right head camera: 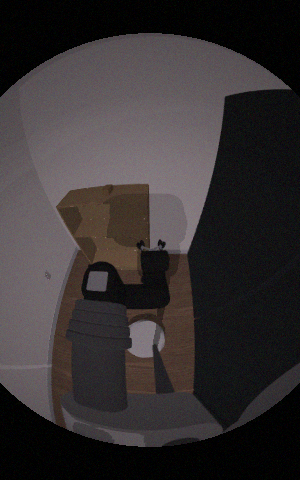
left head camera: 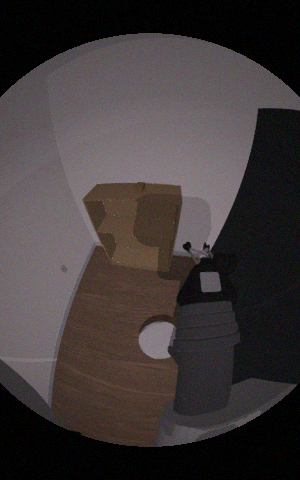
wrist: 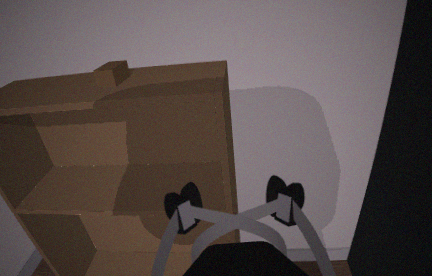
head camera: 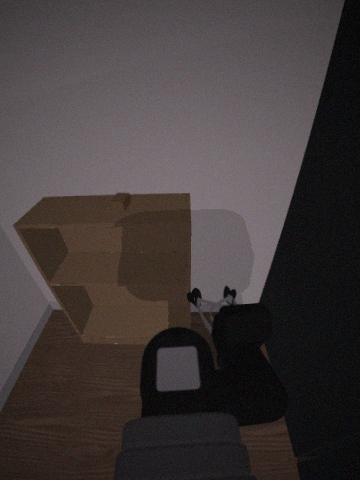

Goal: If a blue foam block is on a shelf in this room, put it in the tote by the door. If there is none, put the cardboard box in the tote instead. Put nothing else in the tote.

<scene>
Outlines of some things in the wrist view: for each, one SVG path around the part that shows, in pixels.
My gripper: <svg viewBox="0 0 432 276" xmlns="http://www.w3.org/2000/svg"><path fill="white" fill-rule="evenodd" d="M314 227L301 210L305 200L304 189L301 183L291 183L286 186L280 177L272 175L267 184L266 204L236 215L204 209L199 190L193 182L187 183L181 190L180 195L174 192L165 195L164 208L170 221L161 239L151 276L164 275L166 262L176 235L187 234L201 220L216 224L202 232L195 240L191 251L192 265L183 276L309 276L287 258L287 247L281 235L270 226L256 221L268 215L271 215L275 220L288 227L297 225L315 256L322 276L336 276ZM203 250L211 242L234 229L255 234L270 242L254 241L215 244Z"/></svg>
A brown cardboard box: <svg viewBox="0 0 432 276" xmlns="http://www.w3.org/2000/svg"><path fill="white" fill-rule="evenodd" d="M127 60L110 61L95 69L93 73L98 88L117 87L129 78L130 72Z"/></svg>
</scene>
